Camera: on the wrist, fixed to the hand. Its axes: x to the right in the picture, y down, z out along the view.
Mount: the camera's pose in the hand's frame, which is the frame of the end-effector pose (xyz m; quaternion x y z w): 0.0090 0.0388 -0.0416 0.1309 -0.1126 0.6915 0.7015
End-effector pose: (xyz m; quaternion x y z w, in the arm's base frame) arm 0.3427 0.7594 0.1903 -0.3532 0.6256 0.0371 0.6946
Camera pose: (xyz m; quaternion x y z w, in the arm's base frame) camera 0.2904 0.7626 0.1663 0.2799 0.6097 0.4642 0.5783
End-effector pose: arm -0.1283 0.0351 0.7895 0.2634 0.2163 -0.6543 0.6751
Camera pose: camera -0.0870 0.0549 0.7547 0.3490 -0.1921 -0.0501 0.9159
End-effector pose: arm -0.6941 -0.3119 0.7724 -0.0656 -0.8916 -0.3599 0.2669
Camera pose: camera -0.6719 -0.3123 0.8255 -0.6681 -0.6572 0.0562 0.3443
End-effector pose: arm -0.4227 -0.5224 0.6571 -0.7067 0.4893 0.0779 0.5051
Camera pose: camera -0.4640 -0.5612 0.6468 -0.0825 0.7852 0.4194 0.4480
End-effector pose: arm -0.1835 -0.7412 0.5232 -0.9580 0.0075 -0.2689 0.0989
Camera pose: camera -0.1958 -0.7876 0.5551 -0.6842 0.6214 -0.0134 0.3816
